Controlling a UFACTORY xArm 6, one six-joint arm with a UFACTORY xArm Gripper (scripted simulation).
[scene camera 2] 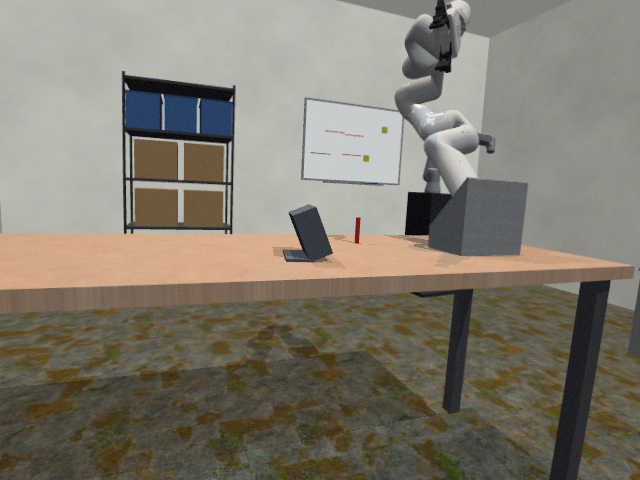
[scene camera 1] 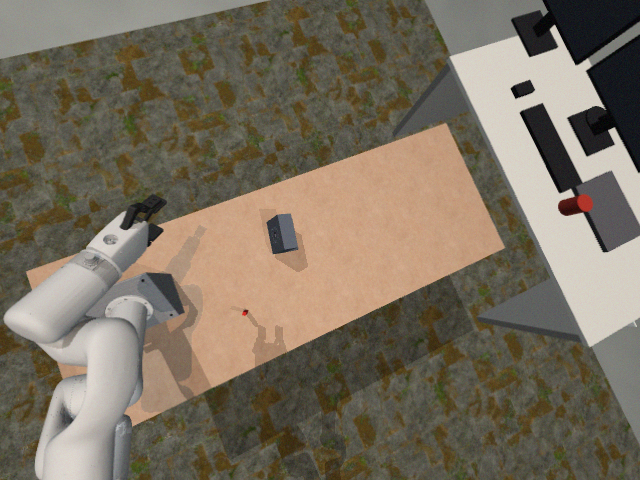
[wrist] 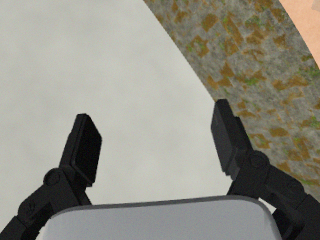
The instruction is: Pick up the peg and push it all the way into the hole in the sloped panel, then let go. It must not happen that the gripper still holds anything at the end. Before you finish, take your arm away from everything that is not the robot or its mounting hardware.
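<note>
Gripper (scene camera 1: 158, 213), also in the wrist view (wrist: 153, 119).
</note>
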